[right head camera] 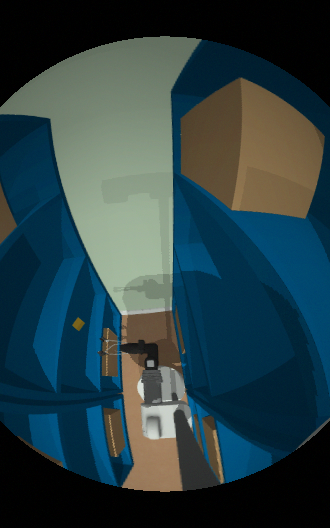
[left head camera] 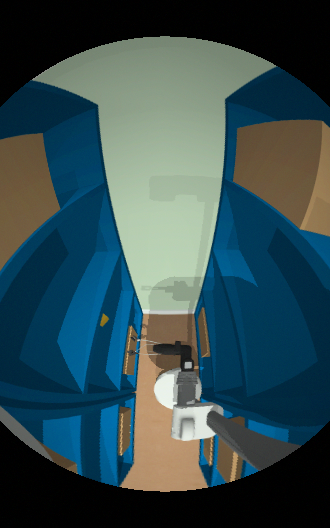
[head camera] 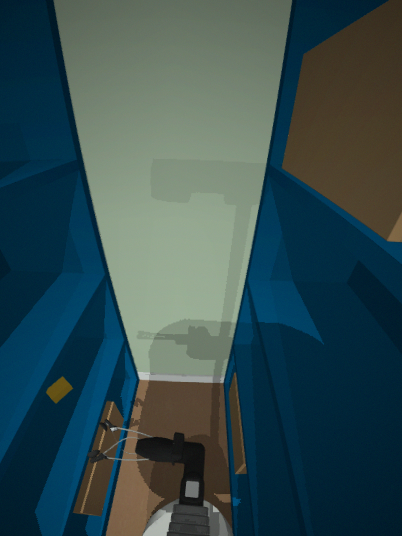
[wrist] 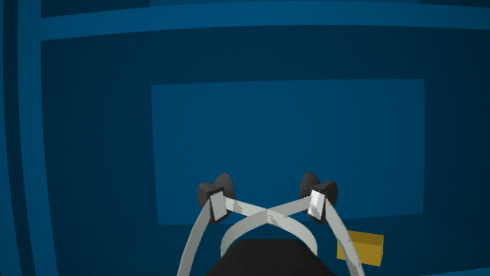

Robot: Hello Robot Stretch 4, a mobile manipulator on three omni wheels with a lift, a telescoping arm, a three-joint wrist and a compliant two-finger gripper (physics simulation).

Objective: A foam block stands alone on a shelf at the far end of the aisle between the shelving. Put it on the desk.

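Places are measured from the robot's base along level axes (x ahead, y left, z up), in centimetres.
Pixels of known places: gripper, between the fingertips: (right head camera: pixel 97 345) (left head camera: pixel 128 344) (head camera: pixel 93 438) (wrist: pixel 266 188); robot's base, origin of its link: (right head camera: pixel 161 385) (left head camera: pixel 176 387).
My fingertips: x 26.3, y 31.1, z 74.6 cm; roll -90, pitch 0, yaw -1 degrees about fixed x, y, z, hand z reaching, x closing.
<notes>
Ahead of a thing's pixels: the offset from my fingertips to its top centre.
The yellow foam block {dy +32.5, dx +21.1, dz -19.5 cm} (head camera: pixel 59 390) (left head camera: pixel 104 320) (right head camera: pixel 78 324) (wrist: pixel 361 252) lies alone on a blue shelf on the left side of the aisle. In the wrist view it is at the lower right, partly behind the right finger's strip. My gripper (head camera: pixel 101 441) (left head camera: pixel 132 346) (right head camera: pixel 101 346) (wrist: pixel 266 188) is open and empty. It points left at the shelving, and the block is apart from it, to the right of the fingers in the wrist view. The desk does not show in these views.
Blue shelving stands close on both sides. A cardboard box {dy +26.6, dx +4.4, dz -42.7 cm} (head camera: pixel 97 475) (left head camera: pixel 129 352) (right head camera: pixel 109 352) sits low on the left, below the fingers in the head view. Another box {dy -66.2, dx +29.7, dz +94.5 cm} (head camera: pixel 350 125) (right head camera: pixel 280 155) is high on the right. A pale green wall (head camera: pixel 175 250) closes the aisle's end.
</notes>
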